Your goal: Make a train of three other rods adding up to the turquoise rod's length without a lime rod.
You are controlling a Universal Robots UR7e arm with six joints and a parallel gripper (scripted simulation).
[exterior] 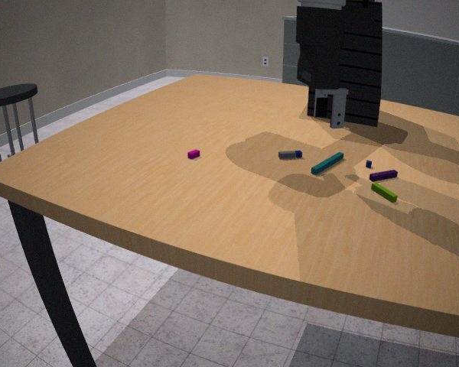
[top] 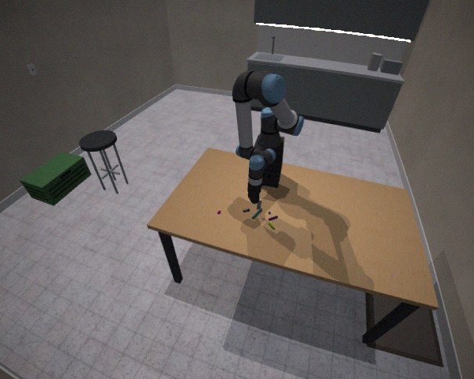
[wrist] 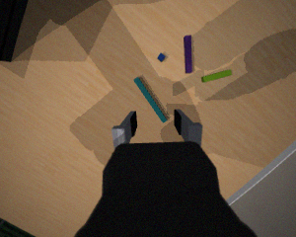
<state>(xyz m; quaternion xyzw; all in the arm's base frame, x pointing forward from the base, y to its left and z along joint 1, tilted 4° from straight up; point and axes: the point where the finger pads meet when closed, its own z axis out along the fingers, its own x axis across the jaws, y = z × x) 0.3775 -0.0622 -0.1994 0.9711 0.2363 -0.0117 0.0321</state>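
The purple rod is 1 cm ahead of my hand, 11 cm to the left of it and 10 cm below it. Round my hand: turquoise rod 1 cm behind, 1 cm to the left, 10 cm below; grey rod 3 cm behind, 7 cm to the right, 10 cm below; lime rod 8 cm ahead, 10 cm to the left, 10 cm below.
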